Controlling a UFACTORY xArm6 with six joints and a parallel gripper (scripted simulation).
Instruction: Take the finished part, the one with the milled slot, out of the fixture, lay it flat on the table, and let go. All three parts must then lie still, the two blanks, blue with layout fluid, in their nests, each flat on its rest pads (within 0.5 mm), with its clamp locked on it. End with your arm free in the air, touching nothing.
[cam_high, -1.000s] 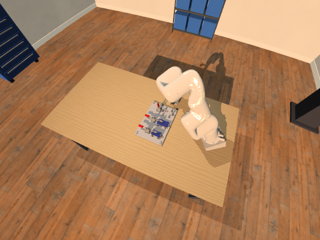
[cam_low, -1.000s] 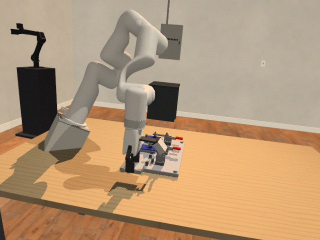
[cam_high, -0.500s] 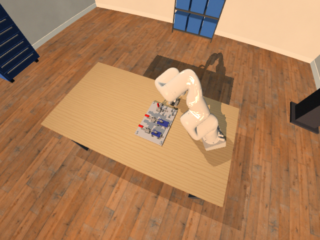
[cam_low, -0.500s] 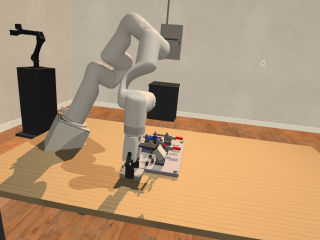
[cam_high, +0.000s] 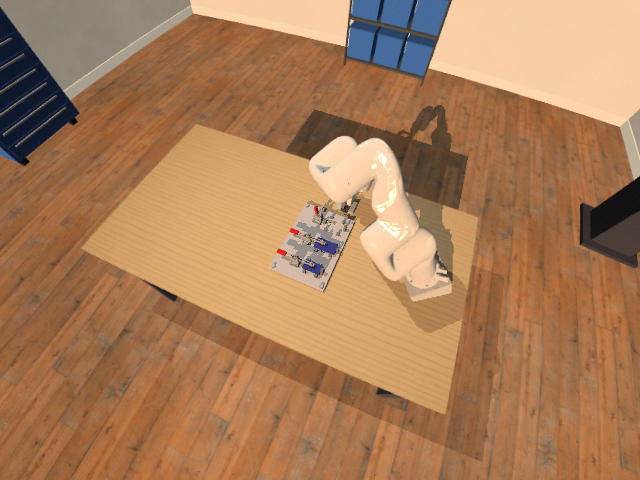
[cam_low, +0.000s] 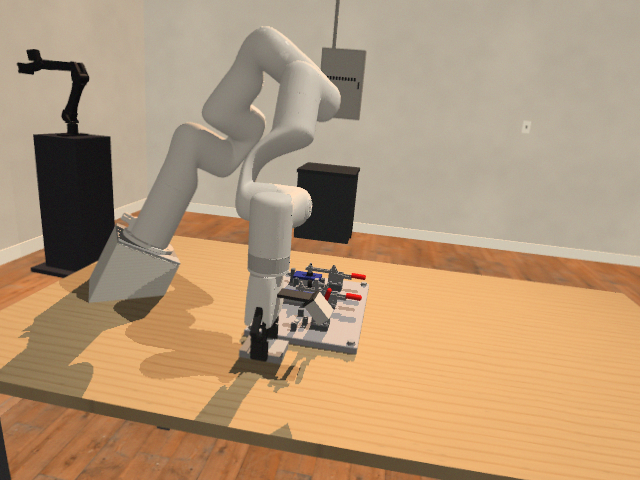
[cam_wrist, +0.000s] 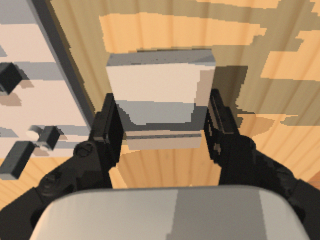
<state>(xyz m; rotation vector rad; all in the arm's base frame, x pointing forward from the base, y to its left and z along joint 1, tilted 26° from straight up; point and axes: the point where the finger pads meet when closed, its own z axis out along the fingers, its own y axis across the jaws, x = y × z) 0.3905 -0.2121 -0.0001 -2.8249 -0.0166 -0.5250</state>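
Right now my hand is 1 cm past the grey finished part and 1 cm above it. Also, from my hand: grey fixture plate: 4 cm ahead, 24 cm to the left, 2 cm below; blue blank: 1 cm behind, 23 cm to the left.
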